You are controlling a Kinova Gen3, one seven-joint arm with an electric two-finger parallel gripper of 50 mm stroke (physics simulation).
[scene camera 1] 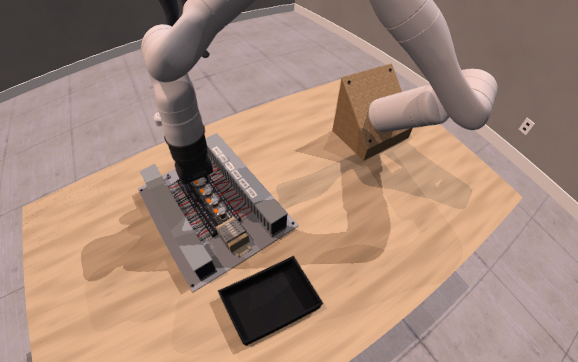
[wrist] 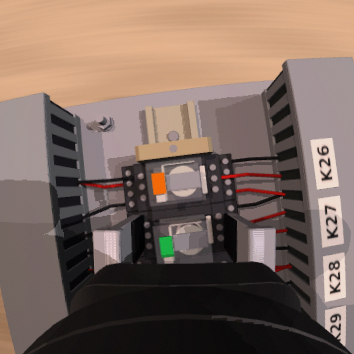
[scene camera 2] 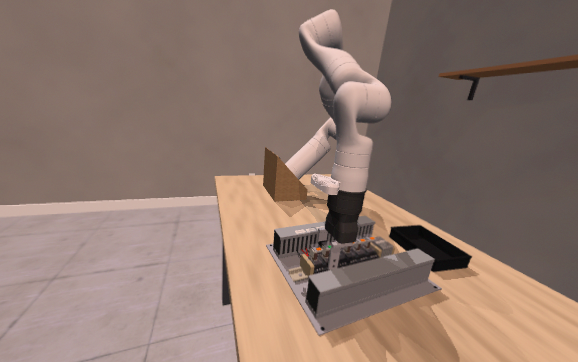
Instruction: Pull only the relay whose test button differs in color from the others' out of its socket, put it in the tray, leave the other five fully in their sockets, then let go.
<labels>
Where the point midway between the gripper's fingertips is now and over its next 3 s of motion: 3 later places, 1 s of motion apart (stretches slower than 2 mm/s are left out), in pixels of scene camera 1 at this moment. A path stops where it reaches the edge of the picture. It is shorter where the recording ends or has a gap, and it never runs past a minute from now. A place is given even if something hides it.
My gripper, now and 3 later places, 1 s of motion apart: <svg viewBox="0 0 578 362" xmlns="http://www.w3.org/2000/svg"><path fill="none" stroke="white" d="M196 183L196 175L186 150L214 201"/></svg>
</labels>
